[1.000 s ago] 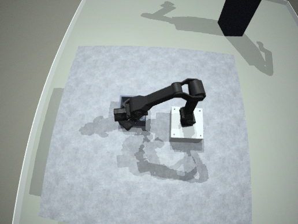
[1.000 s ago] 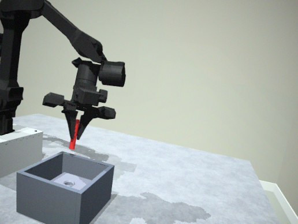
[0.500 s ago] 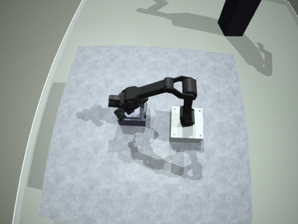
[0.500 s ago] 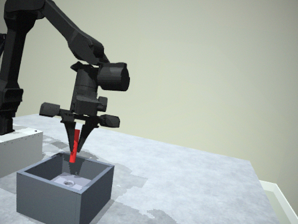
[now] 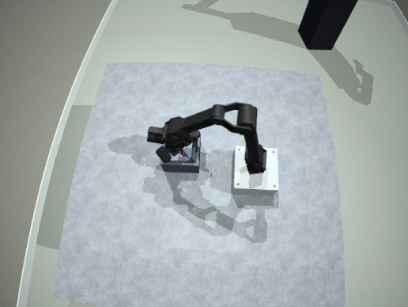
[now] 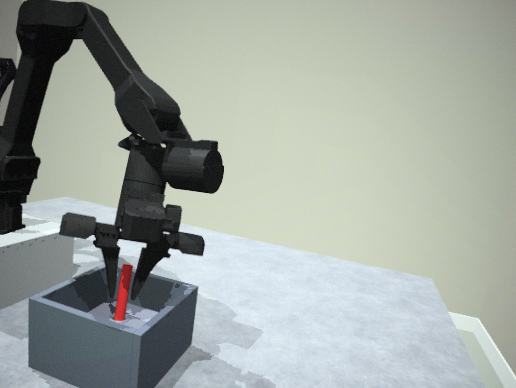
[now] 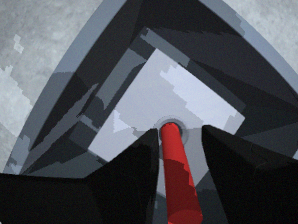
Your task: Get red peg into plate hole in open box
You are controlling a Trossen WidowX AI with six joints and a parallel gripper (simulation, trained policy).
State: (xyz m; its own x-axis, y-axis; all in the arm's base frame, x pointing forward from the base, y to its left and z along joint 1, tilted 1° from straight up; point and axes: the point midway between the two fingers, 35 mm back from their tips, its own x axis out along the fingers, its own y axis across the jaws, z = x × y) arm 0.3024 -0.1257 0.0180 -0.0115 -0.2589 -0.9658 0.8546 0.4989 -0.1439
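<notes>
My gripper tip is now 20 mm to the right of the red peg and 10 mm past it. Round my gripper tip: grey-blue box: 70 mm below, 10 mm to the left, 10 mm behind.
</notes>
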